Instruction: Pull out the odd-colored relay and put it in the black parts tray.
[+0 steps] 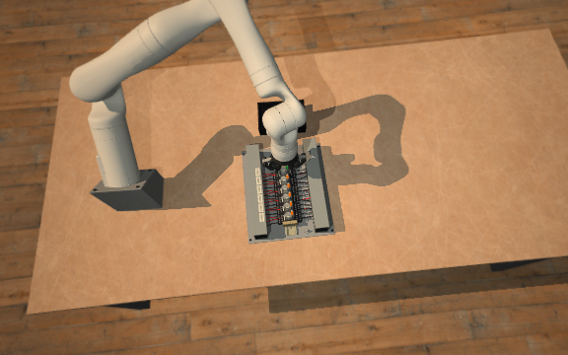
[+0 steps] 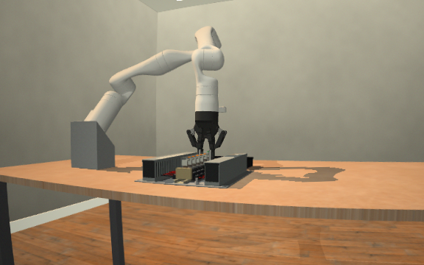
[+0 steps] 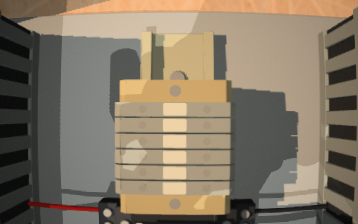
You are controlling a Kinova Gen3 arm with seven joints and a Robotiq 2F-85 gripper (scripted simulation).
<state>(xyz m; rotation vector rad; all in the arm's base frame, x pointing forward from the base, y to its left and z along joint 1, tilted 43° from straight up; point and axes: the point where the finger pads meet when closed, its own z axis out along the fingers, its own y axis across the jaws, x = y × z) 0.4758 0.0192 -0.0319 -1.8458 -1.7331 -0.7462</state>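
The relay panel lies 5 cm to the right of my hand and 3 cm below it. Also, from my hand: black parts tray (21 cm to the left, 4 cm below, 2 cm ahead).
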